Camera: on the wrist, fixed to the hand. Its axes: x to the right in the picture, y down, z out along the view.
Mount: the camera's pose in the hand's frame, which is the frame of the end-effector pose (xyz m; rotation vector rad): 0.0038 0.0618 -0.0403 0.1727 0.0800 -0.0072
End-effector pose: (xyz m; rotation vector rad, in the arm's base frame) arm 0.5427 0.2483 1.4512 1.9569 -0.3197 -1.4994
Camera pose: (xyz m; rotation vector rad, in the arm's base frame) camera 0.5929 0.2128 1.4922 2.1487 -0.4198 -1.4345
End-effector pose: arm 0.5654 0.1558 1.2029 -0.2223 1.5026 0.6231
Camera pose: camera 0.4990 0.1874 1.2105 -0.1207 1.6227 0.4802
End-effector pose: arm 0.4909 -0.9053 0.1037 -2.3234 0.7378 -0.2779
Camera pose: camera 0.4519 -0.9671 0.0930 -2.1623 0.7153 -0.4232
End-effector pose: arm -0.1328 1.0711 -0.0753 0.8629 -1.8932 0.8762
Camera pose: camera -0.1689 1.1354 -0.0709 0.9230 -1.7635 1.0662
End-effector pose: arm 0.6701 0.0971 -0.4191 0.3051 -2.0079 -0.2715
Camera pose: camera 0.6988 0.1517 -0.3785 0.4256 -1.9548 -0.0887
